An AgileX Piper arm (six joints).
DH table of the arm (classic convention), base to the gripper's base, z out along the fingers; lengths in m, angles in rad. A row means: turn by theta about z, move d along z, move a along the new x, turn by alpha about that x. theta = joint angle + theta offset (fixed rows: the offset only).
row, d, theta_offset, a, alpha
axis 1, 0.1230, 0.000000, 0.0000, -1.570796
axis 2, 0.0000, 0.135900, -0.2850, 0.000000
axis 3, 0.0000, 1.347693, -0.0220, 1.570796
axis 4, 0.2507, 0.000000, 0.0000, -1.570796
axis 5, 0.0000, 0.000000, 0.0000, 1.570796
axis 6, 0.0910, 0.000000, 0.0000, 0.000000
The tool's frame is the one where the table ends.
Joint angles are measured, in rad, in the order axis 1, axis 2, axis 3, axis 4, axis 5, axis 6. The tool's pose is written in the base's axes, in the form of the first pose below.
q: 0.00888 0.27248 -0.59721 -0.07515 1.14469 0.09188
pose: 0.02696 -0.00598 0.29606 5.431 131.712 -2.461
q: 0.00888 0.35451 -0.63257 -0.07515 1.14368 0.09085
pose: 0.03966 -0.00587 0.30365 5.339 134.328 -2.666
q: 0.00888 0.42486 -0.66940 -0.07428 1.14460 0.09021
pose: 0.05105 -0.00570 0.31115 5.288 136.304 -2.753
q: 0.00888 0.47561 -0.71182 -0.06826 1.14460 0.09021
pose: 0.05935 -0.00512 0.32073 5.308 136.801 -2.343
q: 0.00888 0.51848 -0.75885 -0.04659 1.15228 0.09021
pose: 0.06594 -0.00329 0.33122 5.421 137.068 -0.766
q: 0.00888 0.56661 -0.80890 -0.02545 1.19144 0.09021
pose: 0.07182 -0.00151 0.34003 5.619 139.250 0.666
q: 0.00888 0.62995 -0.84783 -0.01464 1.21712 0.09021
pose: 0.08280 -0.00051 0.34489 5.756 142.139 1.309
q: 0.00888 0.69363 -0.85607 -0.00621 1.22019 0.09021
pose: 0.09646 0.00033 0.34138 5.896 145.503 1.760
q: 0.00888 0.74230 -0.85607 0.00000 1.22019 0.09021
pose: 0.10696 0.00095 0.33643 6.034 148.299 2.080
